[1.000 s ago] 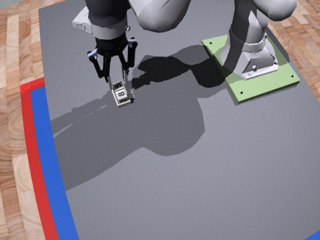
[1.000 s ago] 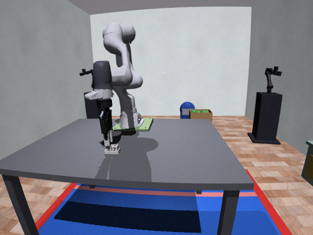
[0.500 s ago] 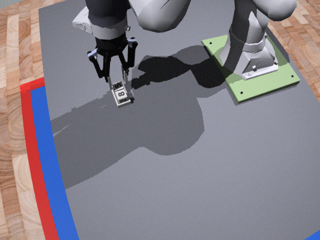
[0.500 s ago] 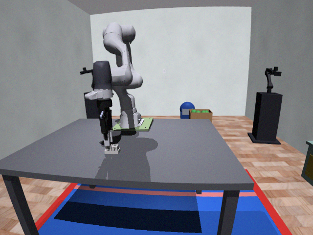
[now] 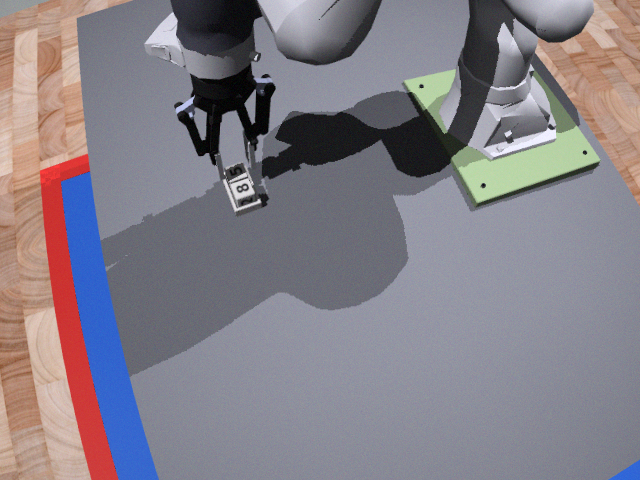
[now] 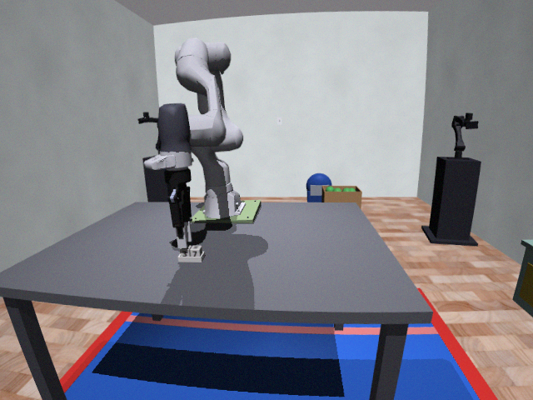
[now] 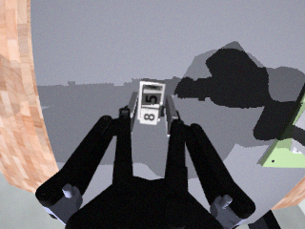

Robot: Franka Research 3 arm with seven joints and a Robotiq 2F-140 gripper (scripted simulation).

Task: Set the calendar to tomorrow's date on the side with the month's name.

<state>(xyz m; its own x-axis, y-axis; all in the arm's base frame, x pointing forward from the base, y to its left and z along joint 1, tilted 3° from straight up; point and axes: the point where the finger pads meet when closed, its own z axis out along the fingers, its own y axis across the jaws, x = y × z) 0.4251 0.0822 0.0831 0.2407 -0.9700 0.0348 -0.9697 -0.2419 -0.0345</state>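
My hand is 2 cm to the right of the tray and 7 cm above it.
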